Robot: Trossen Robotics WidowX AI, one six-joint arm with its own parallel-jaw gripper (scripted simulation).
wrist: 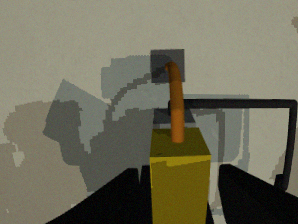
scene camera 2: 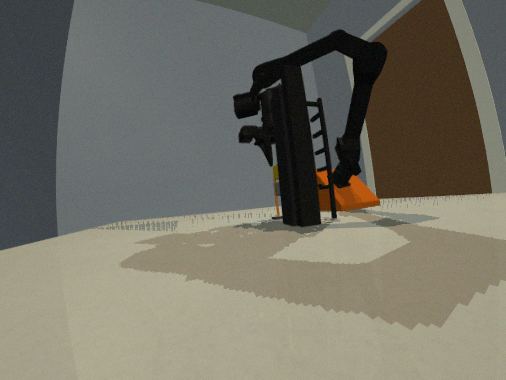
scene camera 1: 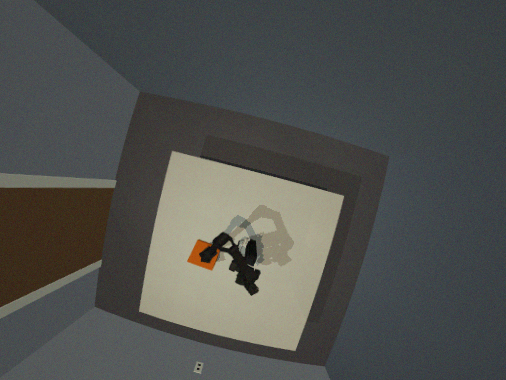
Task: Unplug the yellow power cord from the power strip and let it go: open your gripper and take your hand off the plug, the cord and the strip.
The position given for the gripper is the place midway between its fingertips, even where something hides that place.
Note:
In view: the gripper (scene camera 2: 277,166).
The gripper shows as well in the wrist view (wrist: 179,177).

